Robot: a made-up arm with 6 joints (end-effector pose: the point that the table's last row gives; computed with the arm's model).
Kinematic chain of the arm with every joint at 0, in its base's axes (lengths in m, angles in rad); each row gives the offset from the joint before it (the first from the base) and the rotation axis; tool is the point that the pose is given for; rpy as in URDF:
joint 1: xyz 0 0 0.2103 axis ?
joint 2: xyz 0 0 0 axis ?
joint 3: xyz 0.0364 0 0.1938 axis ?
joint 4: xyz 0.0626 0 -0.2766 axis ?
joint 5: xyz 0 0 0 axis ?
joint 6: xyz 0.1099 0 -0.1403 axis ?
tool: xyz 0 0 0 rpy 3.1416 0 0
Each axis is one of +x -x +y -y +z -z.
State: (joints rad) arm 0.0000 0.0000 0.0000 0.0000 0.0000 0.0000
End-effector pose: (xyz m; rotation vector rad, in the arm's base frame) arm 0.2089 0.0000 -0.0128 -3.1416 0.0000 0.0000
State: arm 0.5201 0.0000 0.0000 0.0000 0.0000 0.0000
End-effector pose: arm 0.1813 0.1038 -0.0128 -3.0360 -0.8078 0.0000
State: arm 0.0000 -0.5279 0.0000 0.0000 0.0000 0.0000
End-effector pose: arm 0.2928 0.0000 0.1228 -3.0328 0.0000 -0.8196
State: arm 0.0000 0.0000 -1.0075 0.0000 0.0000 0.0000
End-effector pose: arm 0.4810 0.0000 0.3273 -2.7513 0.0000 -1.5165
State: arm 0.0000 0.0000 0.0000 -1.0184 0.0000 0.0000
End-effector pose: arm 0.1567 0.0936 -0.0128 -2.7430 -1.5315 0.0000
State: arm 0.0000 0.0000 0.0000 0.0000 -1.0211 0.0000
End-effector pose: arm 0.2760 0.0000 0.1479 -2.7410 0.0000 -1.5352
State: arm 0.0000 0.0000 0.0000 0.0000 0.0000 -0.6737
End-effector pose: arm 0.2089 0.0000 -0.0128 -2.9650 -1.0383 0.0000
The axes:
joint 1: +z
joint 2: +y
joint 3: +y
joint 4: -z
joint 5: +y
joint 6: -z

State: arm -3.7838 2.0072 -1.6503 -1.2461 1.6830 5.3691
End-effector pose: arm 0.0507 0.1417 -0.2563 -1.1237 0.7856 -0.5035
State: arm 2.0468 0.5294 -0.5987 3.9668 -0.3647 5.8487
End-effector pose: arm -0.1519 0.0498 -0.0112 2.0913 -1.9022 0.1075
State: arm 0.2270 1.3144 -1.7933 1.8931 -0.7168 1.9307
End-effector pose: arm 0.3745 -0.0839 -0.0477 0.7866 2.4414 -0.6560
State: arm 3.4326 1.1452 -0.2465 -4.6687 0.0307 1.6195
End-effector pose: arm 0.0667 0.1300 -0.0499 -2.7008 -0.2490 -1.2897
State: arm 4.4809 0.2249 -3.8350 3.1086 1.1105 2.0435
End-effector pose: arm 0.0583 0.2361 0.7184 -1.4798 0.5561 0.1540
